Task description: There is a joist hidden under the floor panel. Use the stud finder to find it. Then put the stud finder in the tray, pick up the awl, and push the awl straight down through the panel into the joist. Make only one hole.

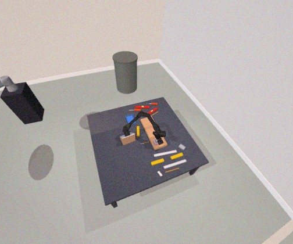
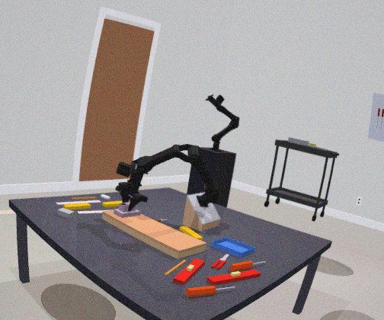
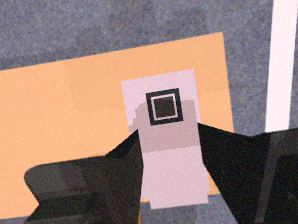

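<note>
My gripper tip is now 49 cm to the right of the blue tray, 25 cm past it and 5 cm above it. The rest, counted from my gripper tip: grey block (27 cm ahead, 15 cm to the right, 5 cm below); stud finder (2 cm above, 1 cm ahead); awl (18 cm behind, 6 cm below, 5 cm to the left).
</note>
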